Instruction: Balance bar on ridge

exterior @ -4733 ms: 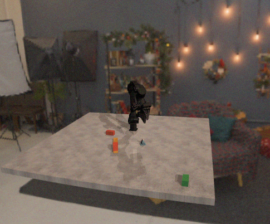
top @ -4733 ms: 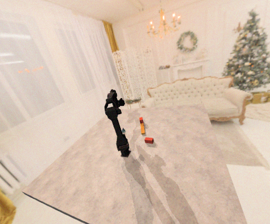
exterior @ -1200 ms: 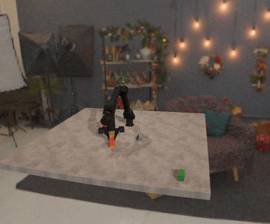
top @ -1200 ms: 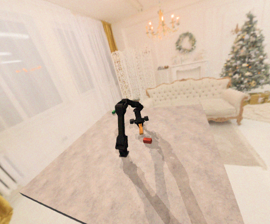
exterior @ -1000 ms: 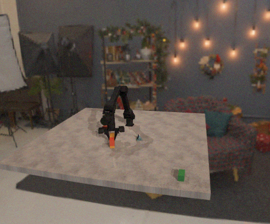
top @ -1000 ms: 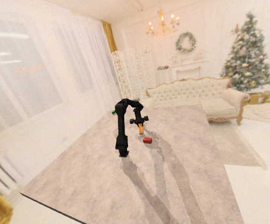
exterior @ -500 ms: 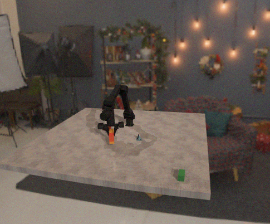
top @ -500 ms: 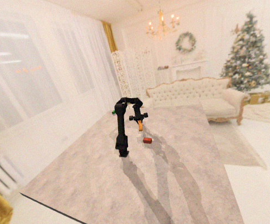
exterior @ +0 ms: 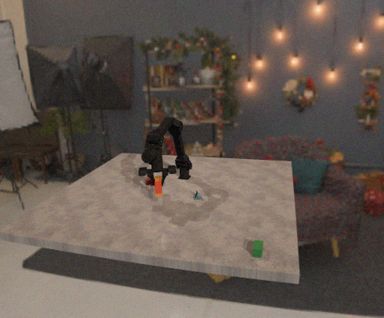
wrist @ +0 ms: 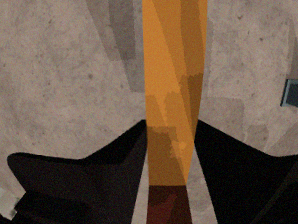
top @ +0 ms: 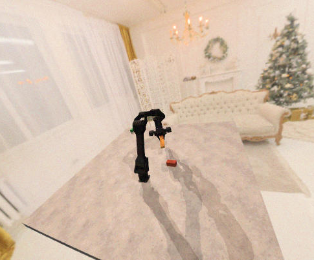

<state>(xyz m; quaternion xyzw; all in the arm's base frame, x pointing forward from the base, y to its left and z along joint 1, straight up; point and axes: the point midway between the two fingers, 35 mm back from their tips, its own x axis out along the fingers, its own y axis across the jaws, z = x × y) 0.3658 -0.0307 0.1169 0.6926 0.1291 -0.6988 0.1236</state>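
My gripper tip is 8 cm past the small teal ridge, 19 cm to the right of it and 6 cm above it. Round my gripper tip: green block: 37 cm ahead, 53 cm to the left, 7 cm below; red block: 22 cm behind, 13 cm to the right, 7 cm below.
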